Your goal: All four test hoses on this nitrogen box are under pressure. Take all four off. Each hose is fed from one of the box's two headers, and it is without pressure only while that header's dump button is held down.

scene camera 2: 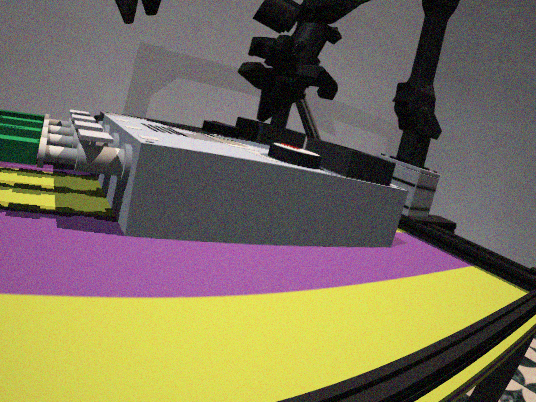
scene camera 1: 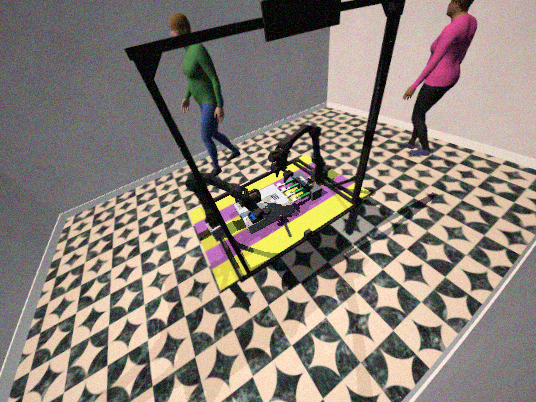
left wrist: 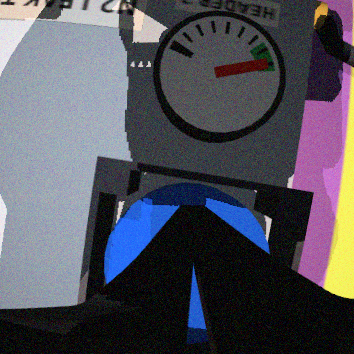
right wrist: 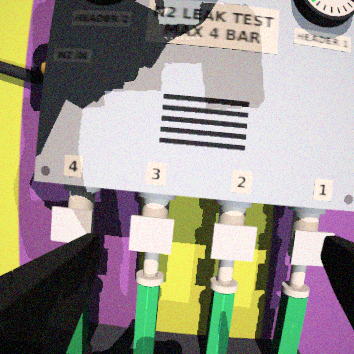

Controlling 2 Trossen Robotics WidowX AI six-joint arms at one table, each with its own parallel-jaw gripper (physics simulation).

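Places are measured from the left arm's base along level axes (x ahead, y right, z down), in millimetres.
Pixels of known places: left gripper, fingertip midpoint: (scene camera 2: 259,120) (left wrist: 190,216); right gripper, fingertip midpoint: (scene camera 2: 138,19) (scene camera 1: 280,180) (right wrist: 212,246); left arm's base, link origin: (scene camera 2: 409,164) (scene camera 1: 214,223); right arm's base, link origin: (scene camera 1: 319,170).
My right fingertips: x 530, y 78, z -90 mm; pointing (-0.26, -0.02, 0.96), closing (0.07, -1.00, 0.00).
Observation:
For each thing: its top centre in the pictures, then the offset to it from my right fingertips. "spot": a spot on its surface instead. Level surfaces: height alone.
- header 2 gauge, surface spot: (left wrist: 215,110) spot: dx -218, dy +64, dz +107 mm
- blue dump button, top centre: (left wrist: 187,267) dx -286, dy +53, dz +106 mm
- hose 2, surface spot: (right wrist: 220,320) spot: dx +115, dy -17, dz +137 mm
- hose 1, surface spot: (right wrist: 291,320) spot: dx +121, dy -85, dz +137 mm
- Hose 4, surface spot: (right wrist: 76,337) spot: dx +130, dy +122, dz +137 mm
- header 1 gauge, surface spot: (right wrist: 329,9) spot: dx -152, dy -117, dz +107 mm
- black supply line, surface spot: (right wrist: 15,72) spot: dx -149, dy +195, dz +188 mm
- striped table, surface height: dz +202 mm
The nitrogen box (right wrist: 120,155) (scene camera 2: 265,200) has a header 2 gauge (left wrist: 215,110) with its red needle in the green band. My left gripper (left wrist: 190,216) (scene camera 2: 273,119) is shut and empty, its tips over the blue dump button (left wrist: 125,240) inside a dark raised surround. Whether they touch it is hidden. In the right wrist view, green hose 3 (right wrist: 146,315), hose 2 (right wrist: 220,320) and hose 1 (right wrist: 291,320) sit on their ports behind white tabs. Hose 4 (right wrist: 76,337) is mostly hidden by a finger. My right gripper (right wrist: 212,246) (scene camera 2: 140,15) is open and empty above the hoses.
The header 1 gauge (right wrist: 329,9) is partly in view. A black supply line (right wrist: 15,72) enters the box's side at N2 IN. A black frame (scene camera 1: 372,125) stands around the striped table (scene camera 1: 320,220). Two people, in green (scene camera 1: 200,72) and pink (scene camera 1: 447,55), stand behind it.

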